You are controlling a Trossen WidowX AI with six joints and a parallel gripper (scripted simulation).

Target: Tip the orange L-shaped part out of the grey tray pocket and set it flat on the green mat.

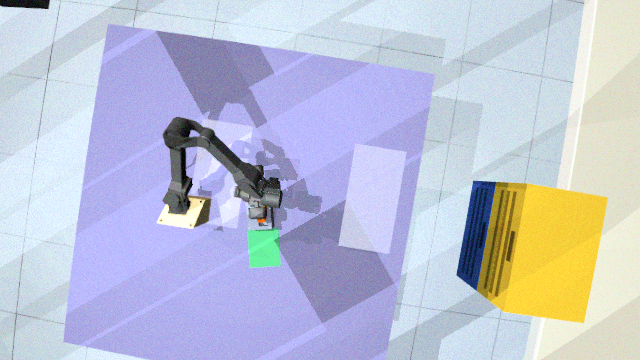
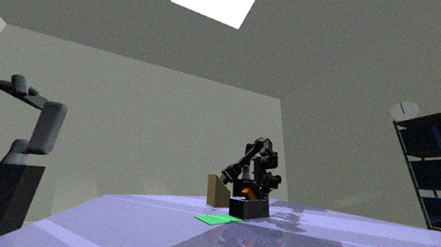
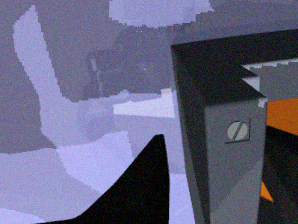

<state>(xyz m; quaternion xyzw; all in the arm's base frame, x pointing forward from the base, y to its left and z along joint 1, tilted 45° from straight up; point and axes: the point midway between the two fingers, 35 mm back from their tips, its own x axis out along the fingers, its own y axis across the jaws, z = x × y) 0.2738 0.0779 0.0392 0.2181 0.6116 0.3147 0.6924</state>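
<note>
Now: gripper tip 50 mm to the left of the orange L-shaped part and 10 mm below it. Round my gripper tip: green mat 220 mm to the right, 50 mm below, 30 mm ahead.
</note>
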